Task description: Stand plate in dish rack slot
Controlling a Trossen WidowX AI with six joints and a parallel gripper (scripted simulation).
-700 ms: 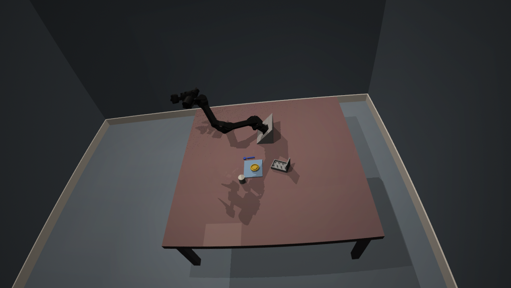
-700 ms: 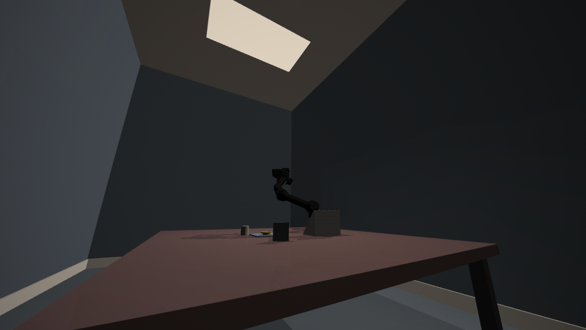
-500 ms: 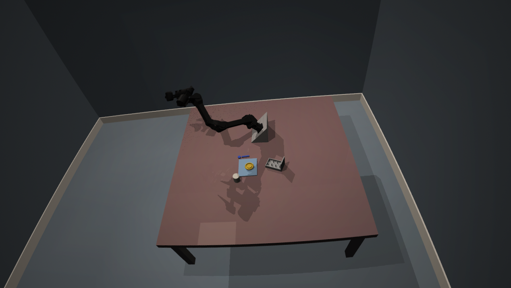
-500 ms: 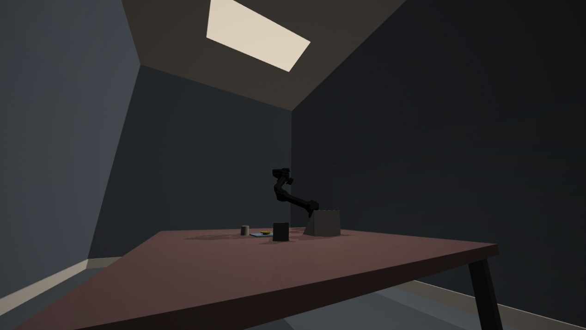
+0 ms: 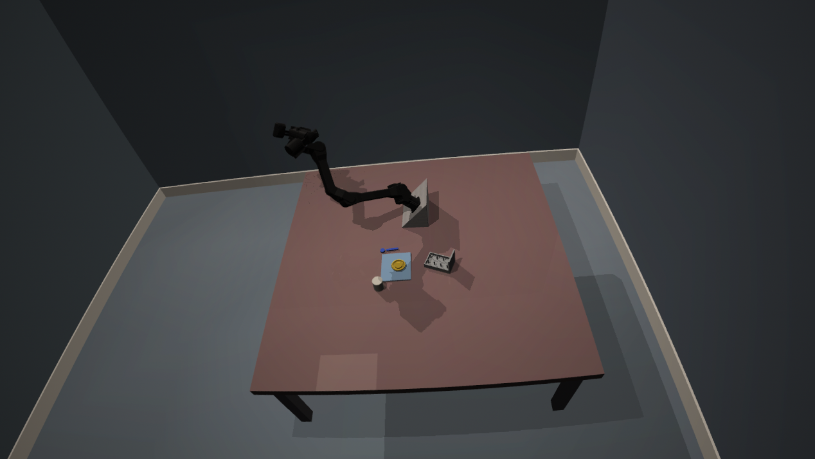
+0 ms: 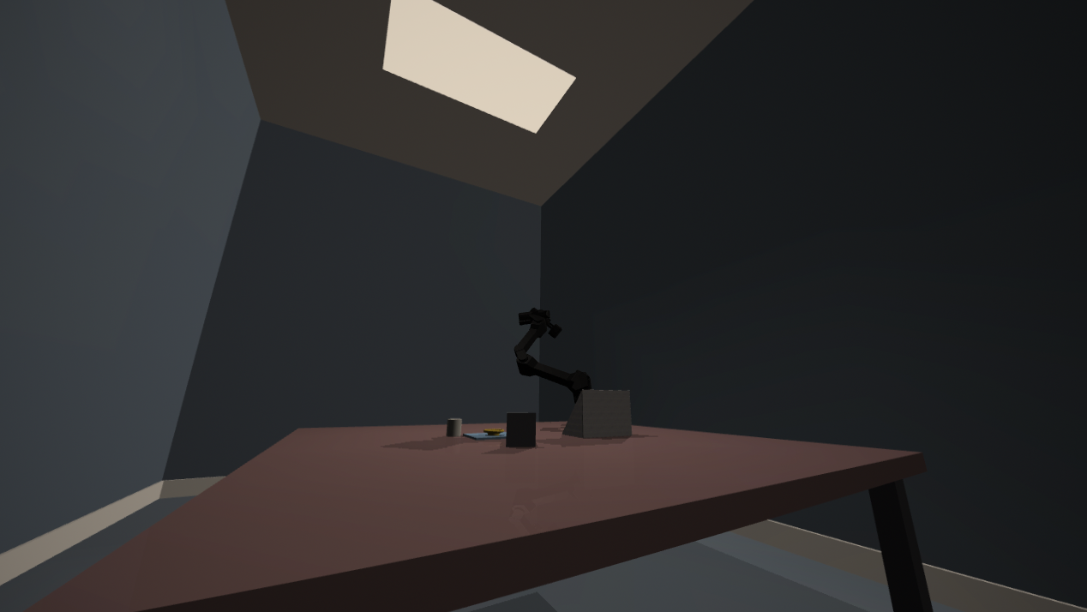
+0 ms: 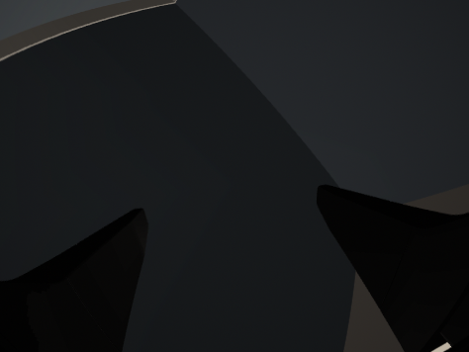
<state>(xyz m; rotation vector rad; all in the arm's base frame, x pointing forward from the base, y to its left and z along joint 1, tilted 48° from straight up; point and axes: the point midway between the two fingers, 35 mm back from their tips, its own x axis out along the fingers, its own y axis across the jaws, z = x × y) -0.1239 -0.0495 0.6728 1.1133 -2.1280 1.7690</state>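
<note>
The yellow plate lies 51 cm ahead of my gripper tip, 46 cm below it and 43 cm to the left of it. The rest, counted from my gripper tip: white cup 60 cm ahead, 45 cm below, 33 cm to the left; then blue mat 51 cm ahead, 47 cm below, 41 cm to the left; then blue spoon 47 cm below, 41 cm ahead, 38 cm to the left.
</note>
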